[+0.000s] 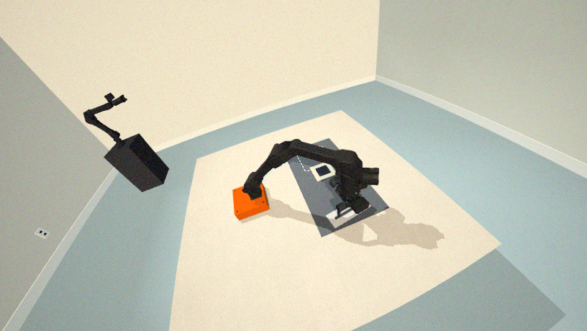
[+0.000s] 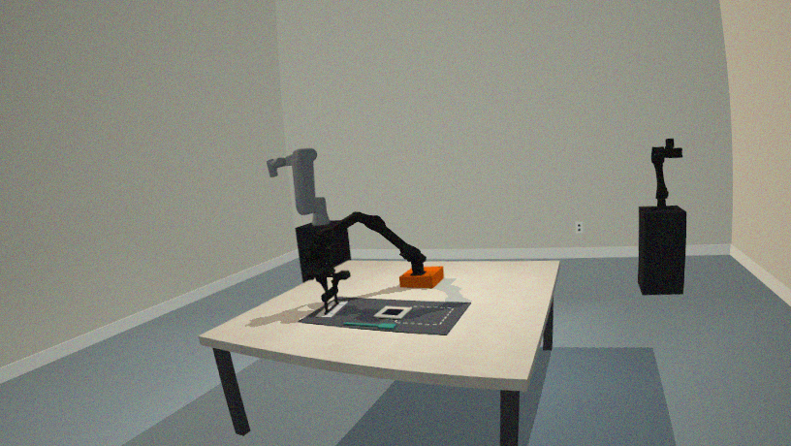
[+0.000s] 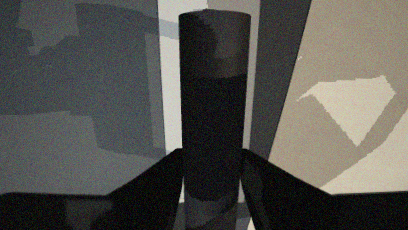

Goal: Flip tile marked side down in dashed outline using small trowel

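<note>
Now: gripper tip 3 cm above the small trowel and 1 cm past it. Also, from my gripper tip: teal bar 28 cm to the left, 16 cm ahead, 6 cm below; then grey mat 26 cm to the left, 8 cm below, 2 cm ahead; then tile 29 cm to the left, 6 cm below, 1 cm ahead.
</note>
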